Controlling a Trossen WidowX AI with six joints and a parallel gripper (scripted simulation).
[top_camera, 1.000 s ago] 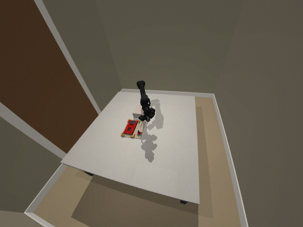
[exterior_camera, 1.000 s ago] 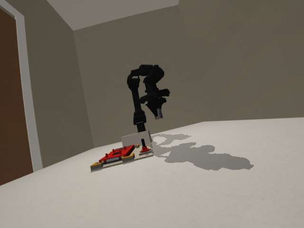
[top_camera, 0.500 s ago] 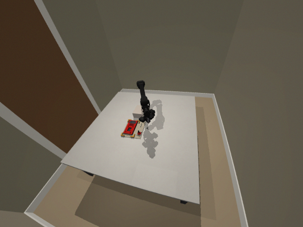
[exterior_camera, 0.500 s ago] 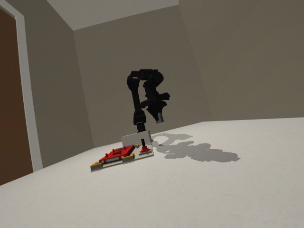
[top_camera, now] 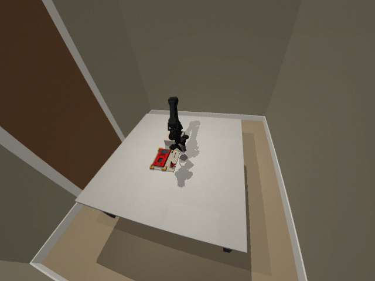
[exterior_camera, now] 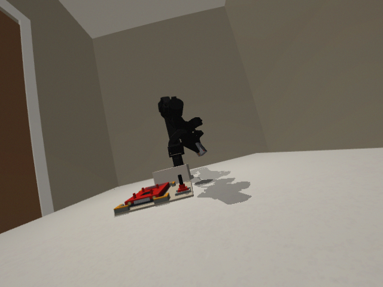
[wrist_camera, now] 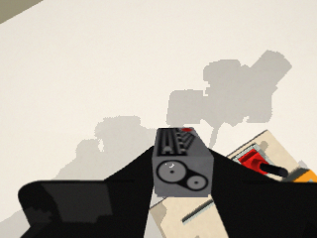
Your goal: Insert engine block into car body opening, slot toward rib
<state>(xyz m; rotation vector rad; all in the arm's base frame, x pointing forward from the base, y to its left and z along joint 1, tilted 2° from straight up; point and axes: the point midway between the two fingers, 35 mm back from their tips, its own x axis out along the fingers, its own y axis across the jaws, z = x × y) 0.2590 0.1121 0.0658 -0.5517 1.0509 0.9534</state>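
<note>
Right now my gripper tip is 10 cm short of the black upright post, 9 cm to the left of it and 8 cm above it. The rest, counted from my gripper tip: engine block 1 cm behind, 1 cm above; beige base board 4 cm ahead, 19 cm to the right, 11 cm below.
</note>
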